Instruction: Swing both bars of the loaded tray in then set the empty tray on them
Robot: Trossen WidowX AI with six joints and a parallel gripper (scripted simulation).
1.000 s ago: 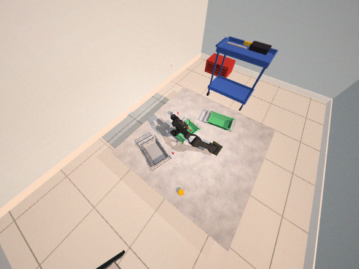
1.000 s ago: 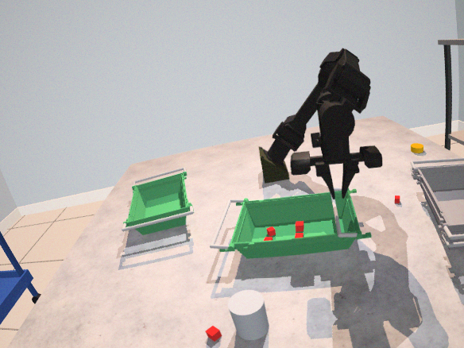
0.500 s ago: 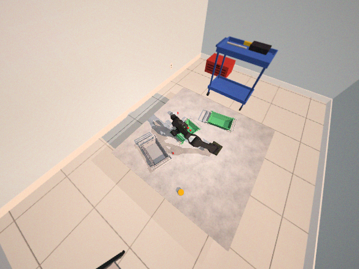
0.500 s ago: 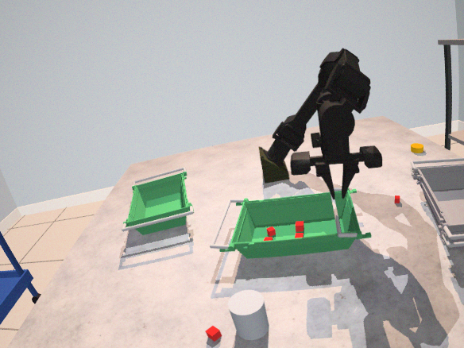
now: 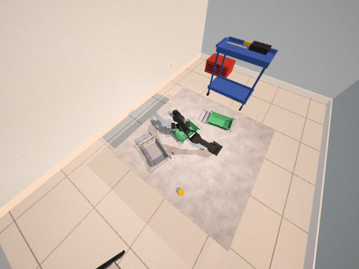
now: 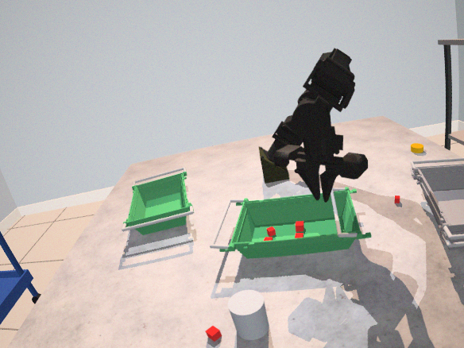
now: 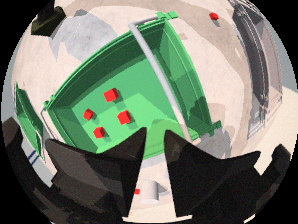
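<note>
My gripper tip is 33 cm past the green tray, 37 cm to the left of it and 6 cm above it. The rest, counted from my gripper tip: disc (29 cm behind, 53 cm to the left, 9 cm below).
</note>
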